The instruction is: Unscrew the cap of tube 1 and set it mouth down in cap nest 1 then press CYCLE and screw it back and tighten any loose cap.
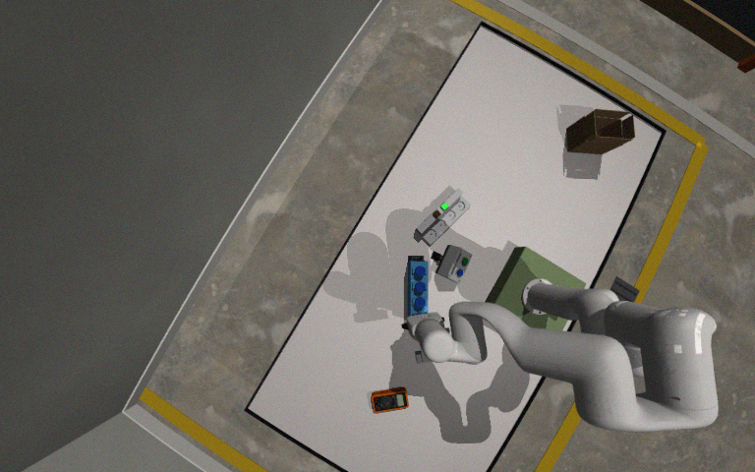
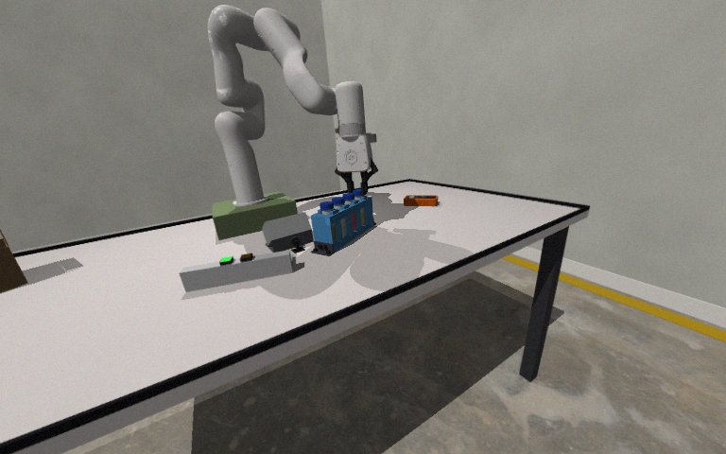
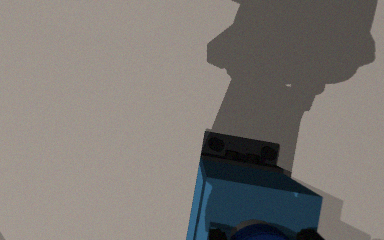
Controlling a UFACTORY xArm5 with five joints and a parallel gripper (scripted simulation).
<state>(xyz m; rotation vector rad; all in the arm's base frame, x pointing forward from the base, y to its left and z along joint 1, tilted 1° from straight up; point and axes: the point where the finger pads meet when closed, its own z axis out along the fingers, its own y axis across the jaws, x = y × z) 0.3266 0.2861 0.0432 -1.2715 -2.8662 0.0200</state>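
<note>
Right now the blue cap is 1 cm below my hand. Round my hand: green key 25 cm to the right, 6 cm below, 4 cm behind; grey key housing 23 cm to the right, 8 cm below, 3 cm behind; blue key 21 cm to the right, 6 cm below, 5 cm behind.
</note>
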